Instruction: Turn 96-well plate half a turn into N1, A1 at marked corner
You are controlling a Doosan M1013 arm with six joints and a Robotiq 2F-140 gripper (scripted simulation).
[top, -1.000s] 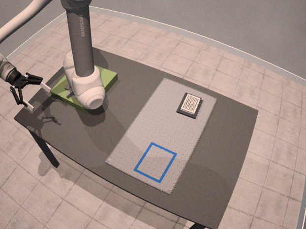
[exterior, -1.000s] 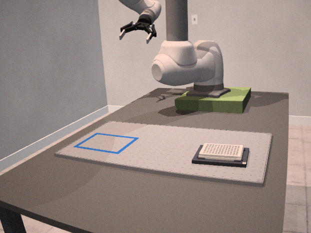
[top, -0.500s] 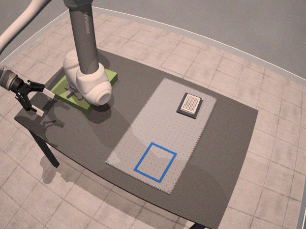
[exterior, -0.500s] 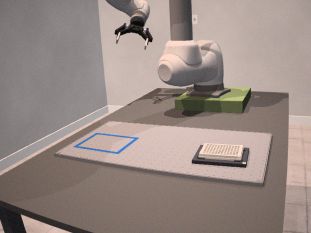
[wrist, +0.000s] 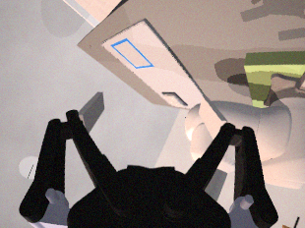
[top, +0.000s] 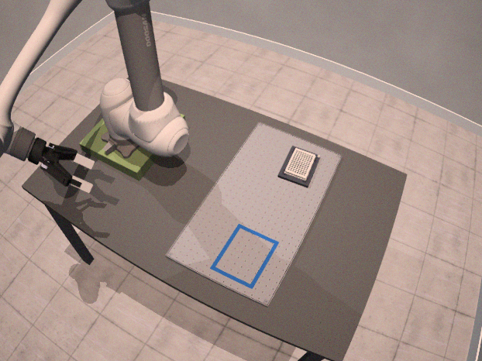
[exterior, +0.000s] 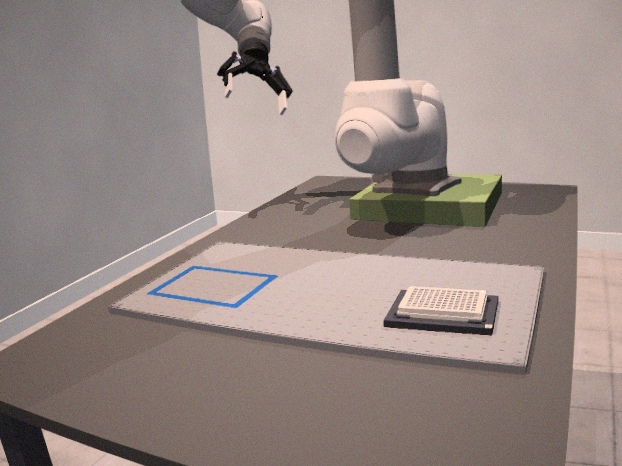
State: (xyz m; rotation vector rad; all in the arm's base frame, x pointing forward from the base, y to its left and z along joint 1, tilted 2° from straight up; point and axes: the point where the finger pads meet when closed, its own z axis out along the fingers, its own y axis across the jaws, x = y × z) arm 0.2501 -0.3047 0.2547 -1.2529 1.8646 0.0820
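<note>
Now: hand 36 cm short of the white 96-well plate, 64 cm to the right of it and 27 cm above it. Round my hand: pale A1 mark: 39 cm ahead, 73 cm to the left, 28 cm below; dark plate nest N1: 36 cm ahead, 64 cm to the left, 28 cm below.
</note>
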